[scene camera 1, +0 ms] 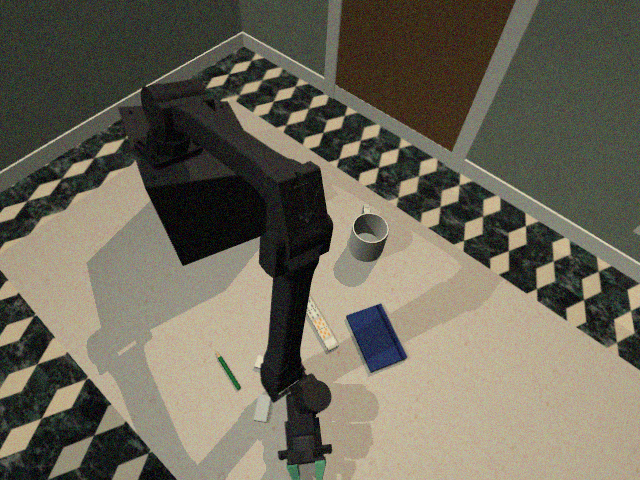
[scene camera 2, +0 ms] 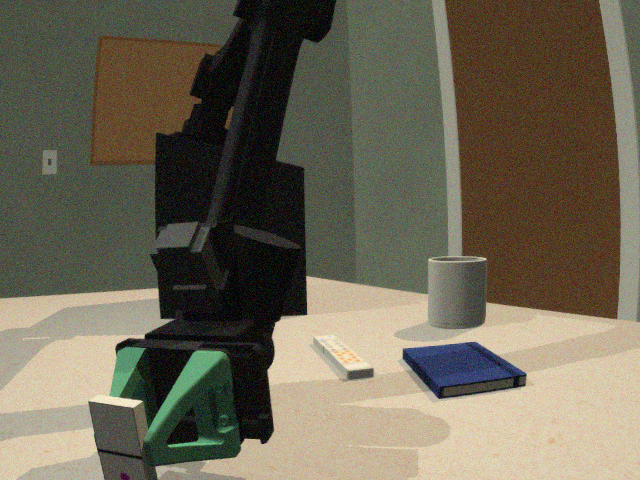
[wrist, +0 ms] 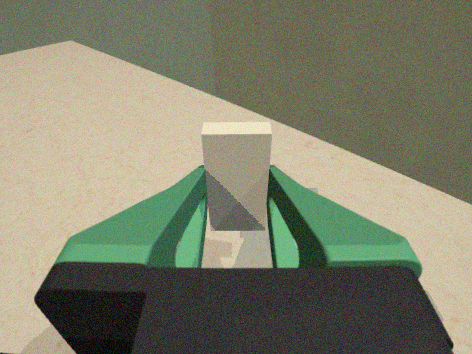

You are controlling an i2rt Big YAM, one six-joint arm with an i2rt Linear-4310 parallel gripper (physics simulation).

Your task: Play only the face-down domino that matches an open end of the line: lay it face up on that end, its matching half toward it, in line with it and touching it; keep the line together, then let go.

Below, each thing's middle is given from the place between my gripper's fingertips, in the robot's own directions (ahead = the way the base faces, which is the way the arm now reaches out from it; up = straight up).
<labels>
Now: hand 33 cm past the grey mug point(scene camera 2: 457, 286) and 53 cm to the right of it.
</labels>
